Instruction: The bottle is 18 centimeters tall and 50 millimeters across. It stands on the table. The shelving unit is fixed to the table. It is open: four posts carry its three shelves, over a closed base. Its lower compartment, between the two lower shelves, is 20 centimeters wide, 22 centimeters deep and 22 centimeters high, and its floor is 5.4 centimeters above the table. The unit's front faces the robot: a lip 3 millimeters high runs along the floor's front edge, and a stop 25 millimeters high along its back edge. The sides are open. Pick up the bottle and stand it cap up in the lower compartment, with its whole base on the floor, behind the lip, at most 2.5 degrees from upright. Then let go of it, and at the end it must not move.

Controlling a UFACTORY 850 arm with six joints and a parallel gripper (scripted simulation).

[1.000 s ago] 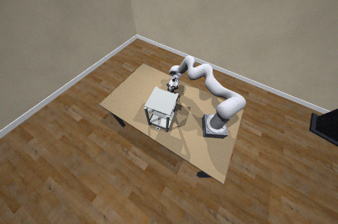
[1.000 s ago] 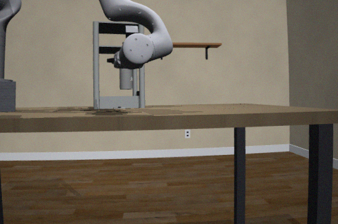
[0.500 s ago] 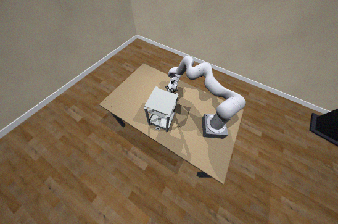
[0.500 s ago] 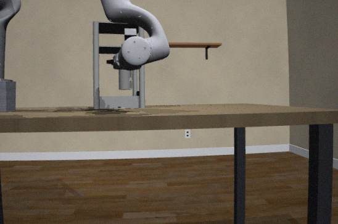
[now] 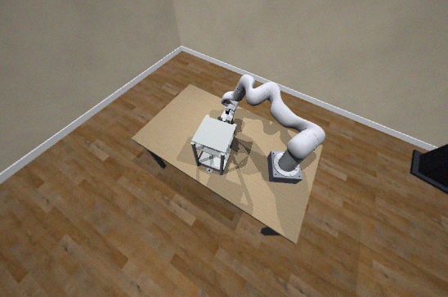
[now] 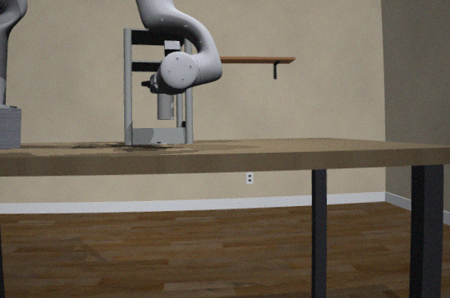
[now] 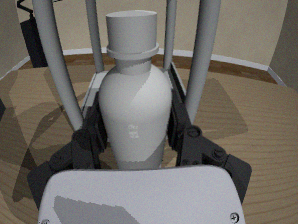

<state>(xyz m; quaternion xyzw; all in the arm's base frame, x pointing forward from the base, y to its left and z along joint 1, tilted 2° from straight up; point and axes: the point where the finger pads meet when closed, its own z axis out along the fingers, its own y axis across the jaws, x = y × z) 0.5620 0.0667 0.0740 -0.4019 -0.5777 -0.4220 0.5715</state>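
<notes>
My hand is 80 mm past the shelving unit, 200 mm to the right of it and 10 mm below it. Also, from my hand: white bottle 10 mm above.
</notes>
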